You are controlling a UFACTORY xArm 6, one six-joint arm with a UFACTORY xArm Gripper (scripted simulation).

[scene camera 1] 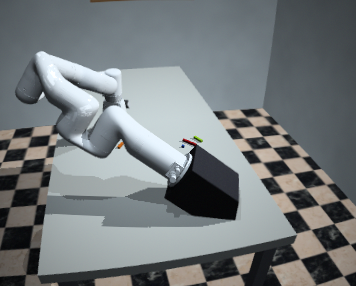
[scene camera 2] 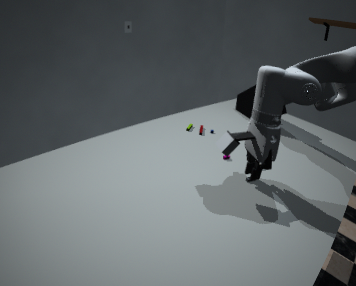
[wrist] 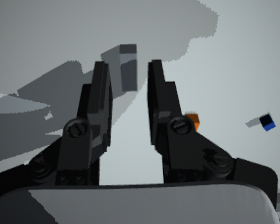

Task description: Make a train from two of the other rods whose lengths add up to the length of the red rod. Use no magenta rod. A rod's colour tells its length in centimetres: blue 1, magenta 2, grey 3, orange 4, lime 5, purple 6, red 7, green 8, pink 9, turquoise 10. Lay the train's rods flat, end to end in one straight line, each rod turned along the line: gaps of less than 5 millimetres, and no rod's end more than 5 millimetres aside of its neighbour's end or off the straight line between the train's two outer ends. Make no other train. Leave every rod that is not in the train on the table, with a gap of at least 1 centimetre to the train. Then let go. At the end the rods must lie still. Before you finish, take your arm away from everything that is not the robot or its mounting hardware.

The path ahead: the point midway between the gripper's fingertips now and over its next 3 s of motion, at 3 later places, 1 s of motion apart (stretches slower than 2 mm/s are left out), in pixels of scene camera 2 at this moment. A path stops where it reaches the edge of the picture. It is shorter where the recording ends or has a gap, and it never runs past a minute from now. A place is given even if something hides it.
My gripper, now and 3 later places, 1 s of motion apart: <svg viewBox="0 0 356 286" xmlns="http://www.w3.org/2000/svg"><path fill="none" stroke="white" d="M251 176L250 180L258 150L214 121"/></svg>
